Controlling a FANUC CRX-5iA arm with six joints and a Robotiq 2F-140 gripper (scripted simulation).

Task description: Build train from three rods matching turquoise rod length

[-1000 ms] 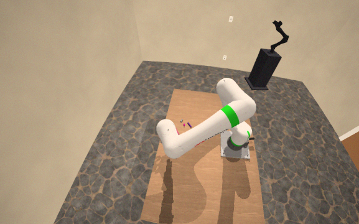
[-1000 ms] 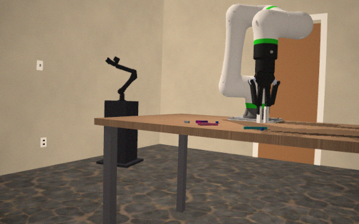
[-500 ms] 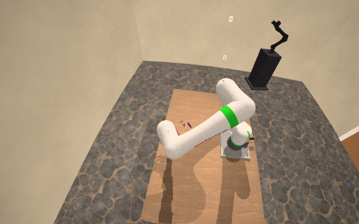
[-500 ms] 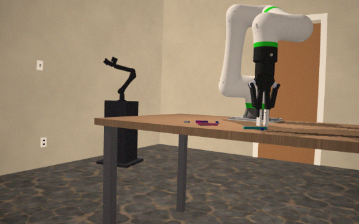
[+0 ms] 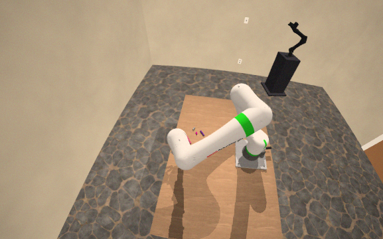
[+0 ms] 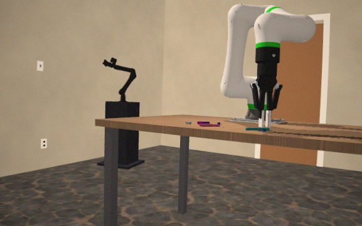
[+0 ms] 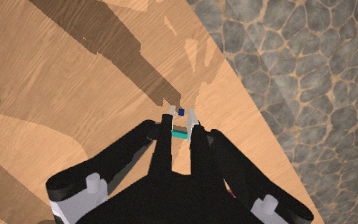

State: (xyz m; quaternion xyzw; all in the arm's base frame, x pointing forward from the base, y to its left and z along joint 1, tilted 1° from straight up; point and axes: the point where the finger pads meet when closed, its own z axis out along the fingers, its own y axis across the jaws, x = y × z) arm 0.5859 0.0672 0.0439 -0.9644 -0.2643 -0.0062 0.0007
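Right now the turquoise rod is 30 mm behind my hand, 30 mm to the right of it and 50 mm below it. From my hand the other things lie so: pink rod: 70 mm behind, 240 mm to the right, 50 mm below; then magenta rod: 140 mm behind, 300 mm to the right, 50 mm below; then purple rod: 200 mm behind, 300 mm to the right, 50 mm below.
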